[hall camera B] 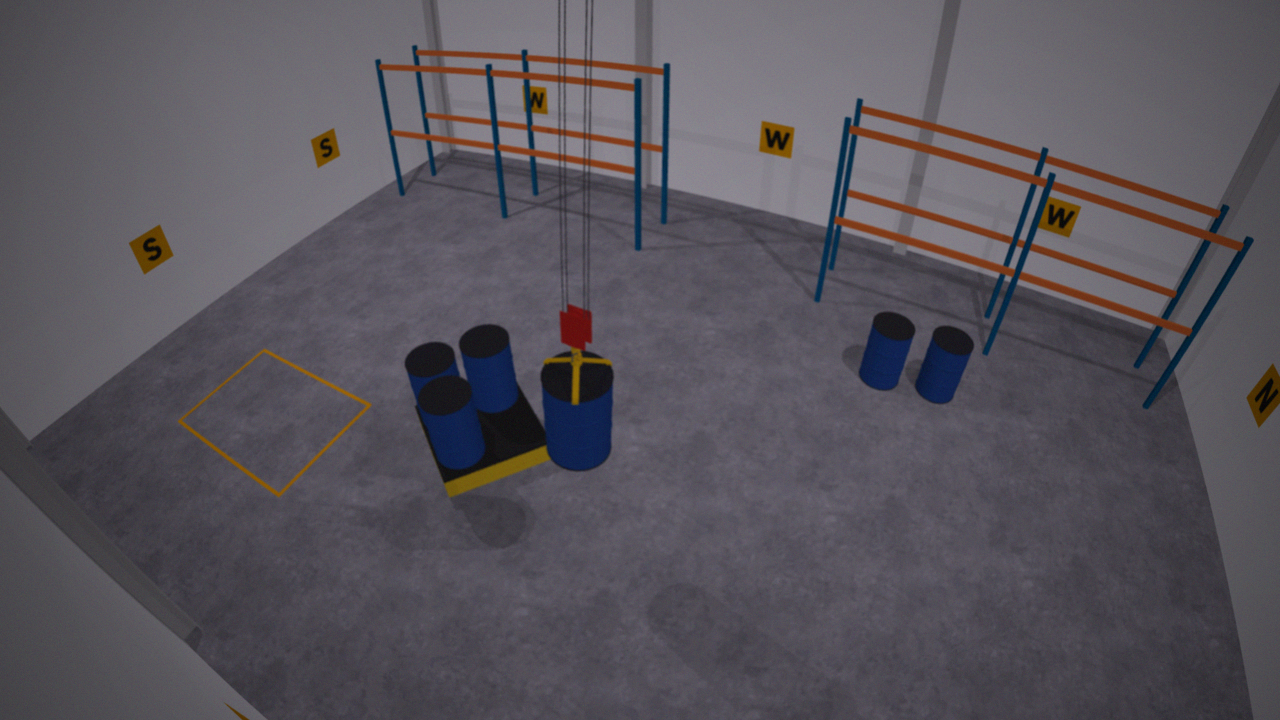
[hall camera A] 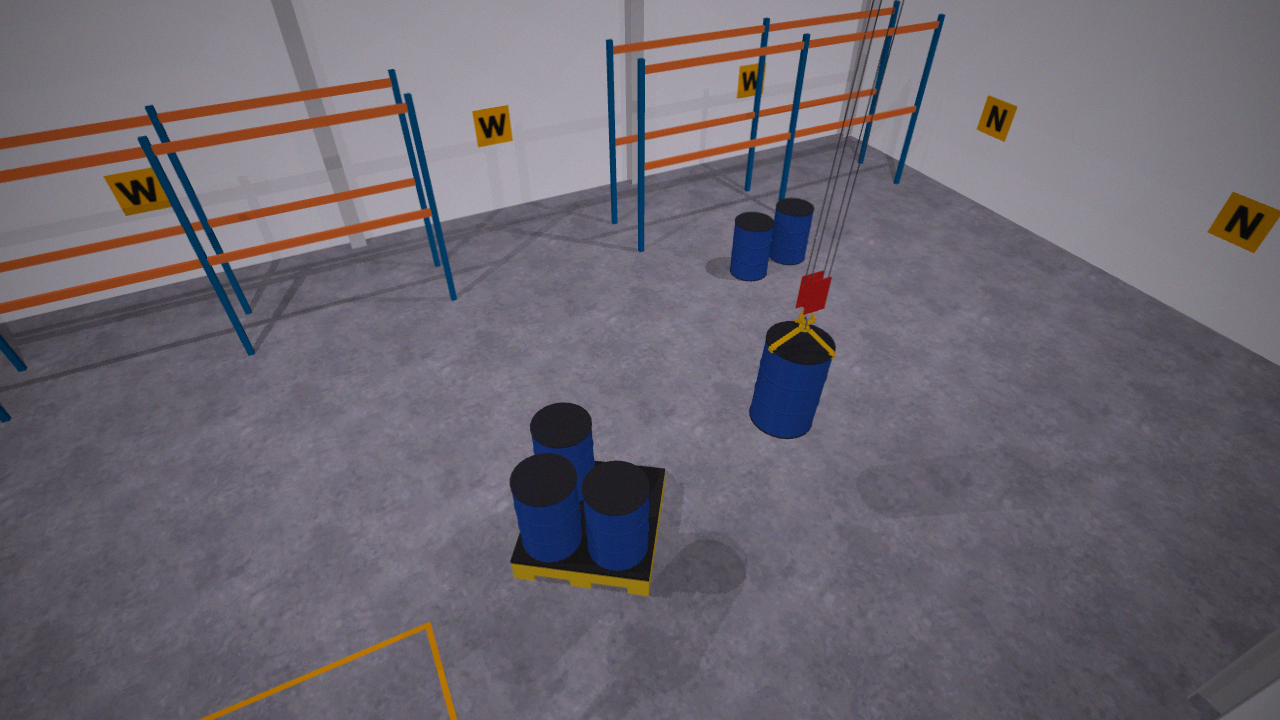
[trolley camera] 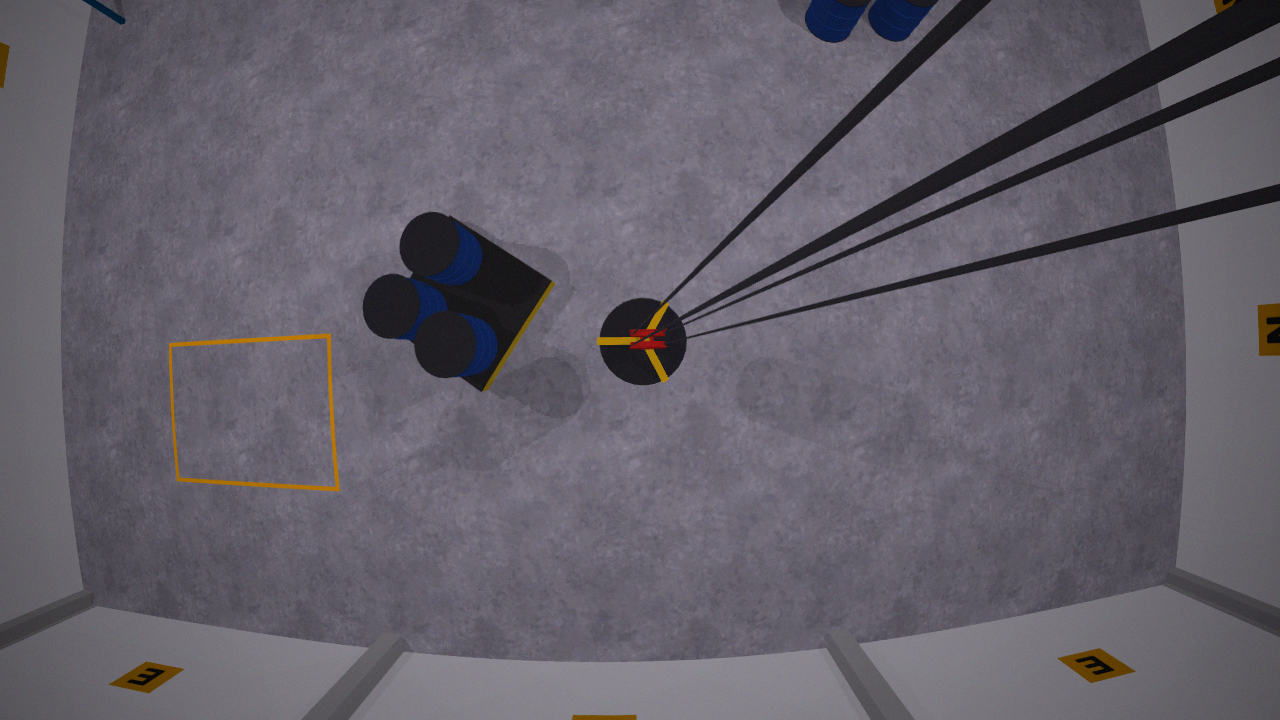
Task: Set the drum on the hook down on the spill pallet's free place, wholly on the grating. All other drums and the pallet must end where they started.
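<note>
The yellow three-armed gripper [hall camera A: 802, 336] [hall camera B: 577, 365] [trolley camera: 646, 340] under the red hook block is shut on a blue drum [hall camera A: 787, 394] [hall camera B: 578, 425] [trolley camera: 619, 360] with a black lid. The drum hangs off the floor, nearly upright, to the right of the spill pallet [hall camera A: 637, 584] [hall camera B: 497, 471] [trolley camera: 529, 279] in the trolley view. Three blue drums stand on the pallet: one [hall camera A: 562, 425], another [hall camera A: 548, 519] and a third [hall camera A: 617, 528]. The pallet's free place is the corner at the right in the trolley view, at the back right in hall camera A. The drum's underside is hidden.
Two more blue drums [hall camera A: 750, 248] [hall camera A: 792, 234] stand near a blue and orange rack [hall camera A: 640, 161]. A second rack [hall camera A: 432, 197] stands along the W wall. An orange marked rectangle [hall camera B: 316, 377] [trolley camera: 333, 411] lies on the floor left of the pallet in the trolley view.
</note>
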